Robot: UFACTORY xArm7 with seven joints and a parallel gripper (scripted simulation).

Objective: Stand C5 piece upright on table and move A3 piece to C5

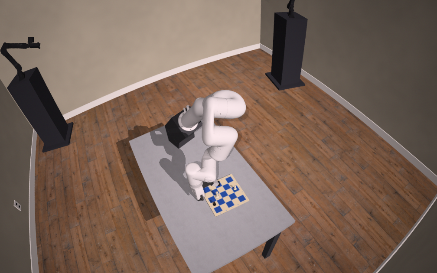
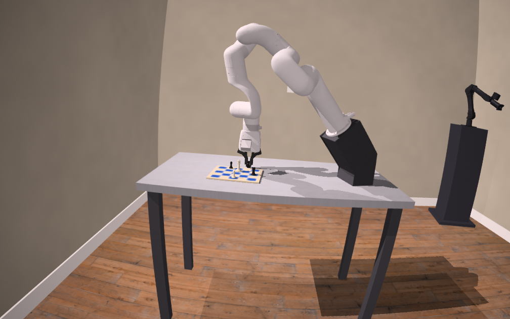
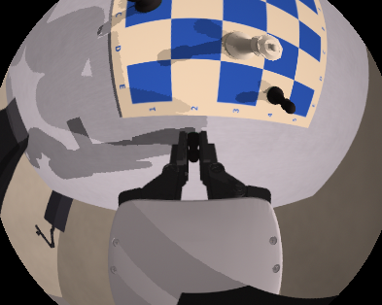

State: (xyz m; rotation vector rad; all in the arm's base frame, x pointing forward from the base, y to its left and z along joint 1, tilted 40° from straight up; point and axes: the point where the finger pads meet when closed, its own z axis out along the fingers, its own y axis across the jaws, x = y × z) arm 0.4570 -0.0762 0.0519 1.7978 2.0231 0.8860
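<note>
My hand is 22 cm to the right of the white pawn and 1 cm above it. Also, from my hand: tall white piece 10 cm to the left, 2 cm ahead; then chessboard 14 cm to the left, 3 cm below, 1 cm ahead.
</note>
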